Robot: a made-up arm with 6 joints. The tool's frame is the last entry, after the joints. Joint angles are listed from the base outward. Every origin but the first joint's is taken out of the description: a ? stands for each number. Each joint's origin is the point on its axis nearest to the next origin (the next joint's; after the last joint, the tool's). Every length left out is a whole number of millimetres.
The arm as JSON. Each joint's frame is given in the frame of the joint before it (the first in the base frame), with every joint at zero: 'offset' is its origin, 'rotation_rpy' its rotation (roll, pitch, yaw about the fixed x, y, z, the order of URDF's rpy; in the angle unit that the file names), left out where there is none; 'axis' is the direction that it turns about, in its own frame. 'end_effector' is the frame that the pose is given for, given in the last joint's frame.
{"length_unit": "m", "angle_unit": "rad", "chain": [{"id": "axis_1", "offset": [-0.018, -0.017, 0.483], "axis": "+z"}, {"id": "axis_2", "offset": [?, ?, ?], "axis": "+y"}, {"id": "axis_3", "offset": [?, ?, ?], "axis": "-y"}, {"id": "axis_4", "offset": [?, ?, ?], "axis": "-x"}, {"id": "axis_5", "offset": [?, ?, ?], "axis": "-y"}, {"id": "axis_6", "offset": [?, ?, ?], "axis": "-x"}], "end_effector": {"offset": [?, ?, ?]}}
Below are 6 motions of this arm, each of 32 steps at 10 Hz.
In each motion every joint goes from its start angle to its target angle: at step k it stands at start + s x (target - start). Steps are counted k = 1, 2, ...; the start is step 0. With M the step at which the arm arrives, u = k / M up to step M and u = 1 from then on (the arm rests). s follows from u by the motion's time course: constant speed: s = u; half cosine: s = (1 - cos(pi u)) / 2; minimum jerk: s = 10 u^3 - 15 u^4 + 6 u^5.
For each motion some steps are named. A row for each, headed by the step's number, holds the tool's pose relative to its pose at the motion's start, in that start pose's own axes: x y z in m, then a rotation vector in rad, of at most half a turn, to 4 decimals.
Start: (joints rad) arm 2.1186 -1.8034 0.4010 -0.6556 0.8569 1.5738
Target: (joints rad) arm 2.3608 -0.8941 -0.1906 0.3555 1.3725 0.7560
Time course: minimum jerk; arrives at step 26
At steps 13, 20, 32:
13: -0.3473 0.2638 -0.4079 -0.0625 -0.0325 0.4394
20: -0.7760 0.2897 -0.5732 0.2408 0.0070 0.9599
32: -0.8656 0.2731 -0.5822 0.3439 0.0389 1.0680

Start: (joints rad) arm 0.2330 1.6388 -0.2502 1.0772 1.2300 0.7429
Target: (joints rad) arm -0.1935 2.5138 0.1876 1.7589 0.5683 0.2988
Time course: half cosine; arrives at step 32
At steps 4, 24, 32:
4: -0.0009 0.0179 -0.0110 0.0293 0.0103 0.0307
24: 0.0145 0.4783 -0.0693 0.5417 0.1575 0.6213
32: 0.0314 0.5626 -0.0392 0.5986 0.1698 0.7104

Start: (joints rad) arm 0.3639 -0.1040 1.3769 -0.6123 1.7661 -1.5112
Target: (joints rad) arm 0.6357 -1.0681 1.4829 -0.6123 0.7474 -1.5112
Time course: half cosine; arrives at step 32
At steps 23, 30, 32:
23: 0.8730 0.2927 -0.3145 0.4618 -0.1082 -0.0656
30: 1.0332 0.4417 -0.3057 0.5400 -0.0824 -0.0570
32: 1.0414 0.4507 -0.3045 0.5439 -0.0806 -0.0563

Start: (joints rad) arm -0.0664 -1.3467 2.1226 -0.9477 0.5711 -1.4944
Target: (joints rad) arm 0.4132 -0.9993 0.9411 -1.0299 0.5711 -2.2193
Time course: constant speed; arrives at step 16
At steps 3, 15, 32:
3: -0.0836 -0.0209 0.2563 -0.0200 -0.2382 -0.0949
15: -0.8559 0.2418 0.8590 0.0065 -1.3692 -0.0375
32: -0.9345 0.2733 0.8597 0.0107 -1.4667 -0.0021

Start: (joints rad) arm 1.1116 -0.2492 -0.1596 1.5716 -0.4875 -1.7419
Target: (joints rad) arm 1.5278 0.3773 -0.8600 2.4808 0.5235 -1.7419
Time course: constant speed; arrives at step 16
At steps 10, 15, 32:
10: -0.1425 0.0779 -0.5931 -0.7648 0.8142 0.9388
15: -0.3436 -0.0197 -0.7791 -1.0600 1.3733 1.4286
32: -0.3855 -0.0496 -0.8008 -1.1111 1.4997 1.5199

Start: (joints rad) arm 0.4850 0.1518 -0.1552 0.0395 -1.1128 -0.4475
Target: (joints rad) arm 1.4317 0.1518 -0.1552 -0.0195 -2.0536 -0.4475
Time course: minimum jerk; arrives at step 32
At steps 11, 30, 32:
11: -0.0119 0.1345 -0.0725 -0.2090 0.1941 -0.0687
30: -0.0945 0.4285 -0.4721 -0.9276 0.6669 -0.5965
32: -0.0948 0.4289 -0.4734 -0.9295 0.6677 -0.5986

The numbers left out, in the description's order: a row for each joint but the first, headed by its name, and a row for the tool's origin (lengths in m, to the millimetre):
axis_2: 0.012 -0.01 0.0
axis_3: -0.022 0.0 0.498
axis_4: 0.717 0.0 -0.006
axis_5: 0.0 -0.075 -0.024
axis_6: 0.047 0.0 -0.002
tool: 0.0 -0.001 -0.03

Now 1 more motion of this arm.
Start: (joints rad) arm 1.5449 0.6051 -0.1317 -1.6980 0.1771 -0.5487
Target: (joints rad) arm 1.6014 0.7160 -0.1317 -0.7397 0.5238 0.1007
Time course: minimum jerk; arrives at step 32
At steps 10, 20, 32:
10: 0.0105 -0.0179 0.0170 -0.2966 -0.0410 0.0415
20: 0.0418 -0.0488 0.0691 -1.1813 -0.1442 0.2055
32: 0.0573 -0.0516 0.0890 -1.6135 -0.1892 0.3237

